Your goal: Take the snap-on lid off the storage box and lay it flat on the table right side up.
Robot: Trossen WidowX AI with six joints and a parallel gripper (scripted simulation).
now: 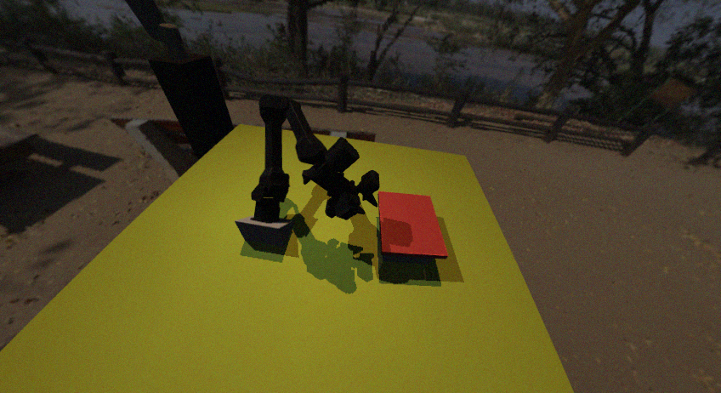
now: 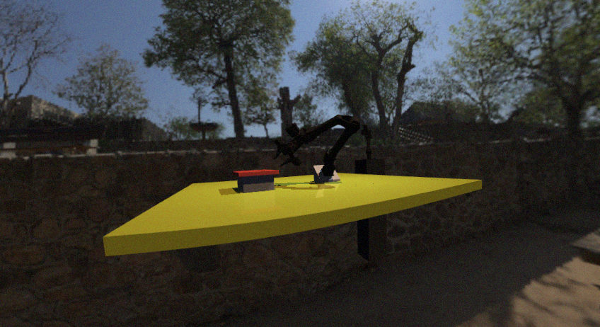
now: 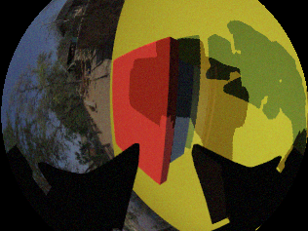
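Right now my gripper tip is 13 cm short of the red lid, 4 cm above it and 2 cm to the right of it. The rest, counted from my gripper tip: storage box (13 cm ahead, 8 cm below, 2 cm to the left).
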